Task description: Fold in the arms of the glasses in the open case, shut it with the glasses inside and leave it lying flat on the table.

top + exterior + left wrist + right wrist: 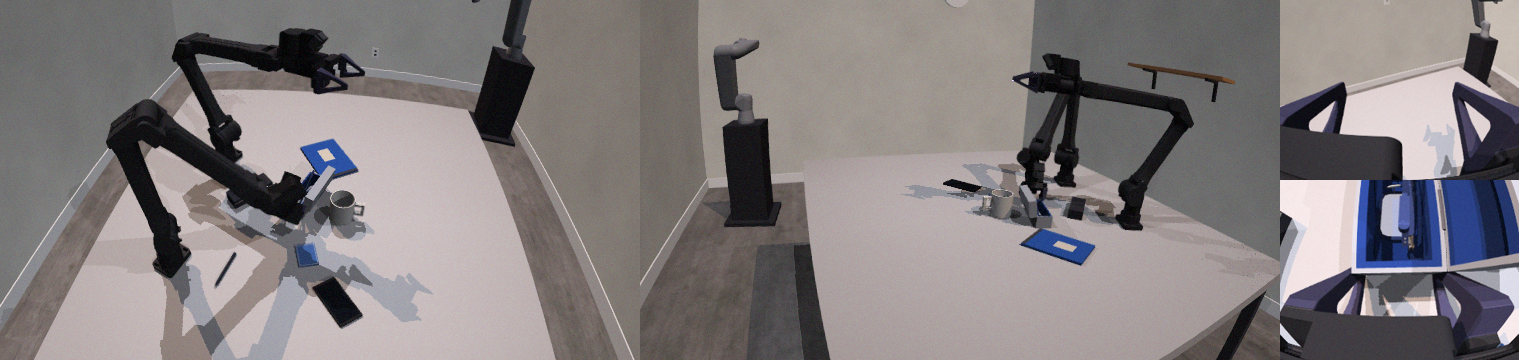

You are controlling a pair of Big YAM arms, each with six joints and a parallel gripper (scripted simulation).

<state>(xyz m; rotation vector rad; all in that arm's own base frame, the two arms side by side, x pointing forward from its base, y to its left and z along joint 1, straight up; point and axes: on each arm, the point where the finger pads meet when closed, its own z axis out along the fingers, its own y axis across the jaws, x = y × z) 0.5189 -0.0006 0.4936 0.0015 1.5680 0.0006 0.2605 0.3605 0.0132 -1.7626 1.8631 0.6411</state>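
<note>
Right now my left hand is 45 cm above the glasses case, 10 cm past it and 4 cm to the right of it. Round my left hand: grey mug (46 cm below, 1 cm to the right, 1 cm ahead); then black box (47 cm below, 32 cm behind, 2 cm to the left); then small blue notepad (49 cm below, 19 cm to the right, 7 cm behind).
</note>
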